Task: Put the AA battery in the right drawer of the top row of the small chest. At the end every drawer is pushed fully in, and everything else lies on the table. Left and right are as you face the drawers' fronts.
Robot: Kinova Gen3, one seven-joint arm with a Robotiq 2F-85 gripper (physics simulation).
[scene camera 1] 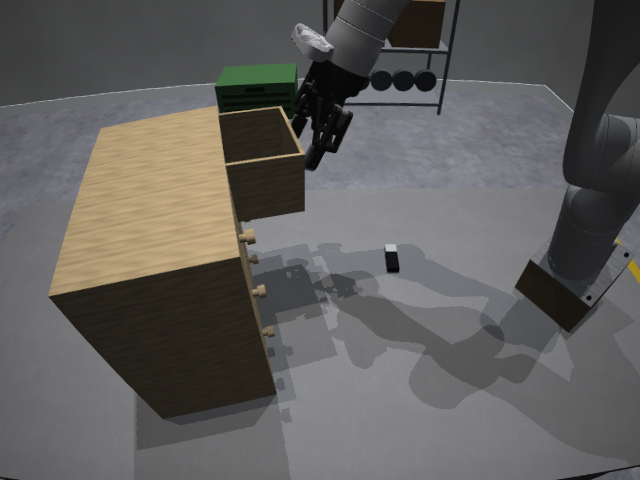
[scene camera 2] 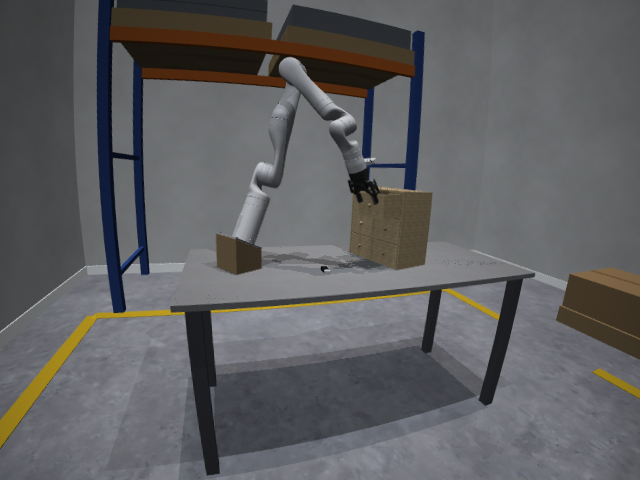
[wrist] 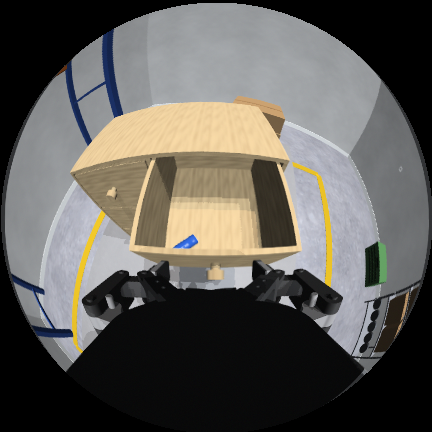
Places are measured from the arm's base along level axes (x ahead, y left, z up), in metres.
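Pixels of known places: gripper, fingertip midpoint: [scene camera 2: 368, 203] [wrist: 210, 270]; arm's base, origin of the base link: [scene camera 1: 573, 257] [scene camera 2: 243, 241].
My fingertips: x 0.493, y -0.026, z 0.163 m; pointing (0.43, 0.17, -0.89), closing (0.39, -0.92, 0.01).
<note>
For each thing: its middle in the pictures, then the offset to it from my fingertips. Level surfaces: height alone.
- small wooden chest, body centre: [scene camera 1: 184, 263] [wrist: 178, 183] [scene camera 2: 388, 224] 0.160 m ahead, 0.145 m left, 0.108 m down
- blue cylinder, body centre: [wrist: 180, 247] 0.018 m ahead, 0.051 m left, 0.045 m down
- top left drawer, body centre: [wrist: 130, 154] 0.120 m ahead, 0.215 m left, 0.003 m down
- white block, body centre: [scene camera 1: 391, 258] [scene camera 2: 325, 270] 0.170 m back, 0.039 m right, 0.265 m down
- table, its level: 0.272 m down
The small wooden chest [scene camera 1: 155, 196] [scene camera 2: 413, 227] [wrist: 195, 125] stands on the table. Its top right drawer [scene camera 1: 266, 188] [wrist: 250, 255] is pulled far out. A blue cylinder [wrist: 187, 242], which looks like the AA battery, lies inside against the drawer's front wall and is partly hidden by it. It does not show in the scene views. The top left drawer [wrist: 130, 187] is in. My gripper [scene camera 1: 305, 146] [scene camera 2: 367, 199] [wrist: 210, 270] is open and empty, tilted, at the open drawer's front end. In the wrist view the drawer's knob appears between the fingertips.
A small black and white block [scene camera 1: 392, 259] [scene camera 2: 324, 269] lies on the table [scene camera 1: 465, 222] [scene camera 2: 289, 286] in front of the chest. The arm's wooden base block [scene camera 1: 547, 299] [scene camera 2: 236, 255] stands opposite the drawer fronts. Small knobs [scene camera 1: 260, 290] stick out below the open drawer's height.
</note>
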